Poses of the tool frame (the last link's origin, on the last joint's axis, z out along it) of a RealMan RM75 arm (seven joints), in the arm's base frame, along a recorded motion.
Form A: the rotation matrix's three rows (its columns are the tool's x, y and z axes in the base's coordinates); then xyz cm. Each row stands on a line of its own.
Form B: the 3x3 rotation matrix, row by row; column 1 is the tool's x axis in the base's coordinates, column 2 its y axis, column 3 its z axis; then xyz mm. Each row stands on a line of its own. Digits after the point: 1 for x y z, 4 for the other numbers.
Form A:
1:
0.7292, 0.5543, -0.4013
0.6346, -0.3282, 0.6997
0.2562, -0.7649, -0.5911
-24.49, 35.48, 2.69
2:
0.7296, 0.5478, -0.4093
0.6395, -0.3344, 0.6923
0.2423, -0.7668, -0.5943
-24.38, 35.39, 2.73
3:
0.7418, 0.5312, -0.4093
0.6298, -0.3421, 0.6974
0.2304, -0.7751, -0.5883
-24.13, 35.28, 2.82
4:
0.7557, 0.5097, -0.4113
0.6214, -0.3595, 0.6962
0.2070, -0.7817, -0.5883
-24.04, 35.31, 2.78
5:
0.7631, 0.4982, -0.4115
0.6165, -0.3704, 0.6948
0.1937, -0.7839, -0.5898
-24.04, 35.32, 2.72
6:
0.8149, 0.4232, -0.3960
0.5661, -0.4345, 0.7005
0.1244, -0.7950, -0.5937
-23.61, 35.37, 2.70
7:
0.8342, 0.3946, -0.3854
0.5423, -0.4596, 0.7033
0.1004, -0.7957, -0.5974
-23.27, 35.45, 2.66
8:
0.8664, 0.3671, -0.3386
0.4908, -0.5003, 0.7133
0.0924, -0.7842, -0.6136
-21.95, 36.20, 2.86
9:
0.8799, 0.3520, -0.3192
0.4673, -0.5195, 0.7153
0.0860, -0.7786, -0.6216
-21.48, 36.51, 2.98
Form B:
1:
0.7292, 0.5543, -0.4013
0.6346, -0.3282, 0.6997
0.2562, -0.7649, -0.5911
-244.9, 354.8, 26.9

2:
0.7296, 0.5478, -0.4093
0.6395, -0.3344, 0.6923
0.2423, -0.7668, -0.5943
-243.8, 353.9, 27.3

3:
0.7418, 0.5312, -0.4093
0.6298, -0.3421, 0.6974
0.2304, -0.7751, -0.5883
-241.3, 352.8, 28.2

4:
0.7557, 0.5097, -0.4113
0.6214, -0.3595, 0.6962
0.2070, -0.7817, -0.5883
-240.4, 353.1, 27.8

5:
0.7631, 0.4982, -0.4115
0.6165, -0.3704, 0.6948
0.1937, -0.7839, -0.5898
-240.4, 353.2, 27.2

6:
0.8149, 0.4232, -0.3960
0.5661, -0.4345, 0.7005
0.1244, -0.7950, -0.5937
-236.1, 353.7, 27.0

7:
0.8342, 0.3946, -0.3854
0.5423, -0.4596, 0.7033
0.1004, -0.7957, -0.5974
-232.7, 354.5, 26.6

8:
0.8664, 0.3671, -0.3386
0.4908, -0.5003, 0.7133
0.0924, -0.7842, -0.6136
-219.5, 362.0, 28.6

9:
0.8799, 0.3520, -0.3192
0.4673, -0.5195, 0.7153
0.0860, -0.7786, -0.6216
-214.8, 365.1, 29.8

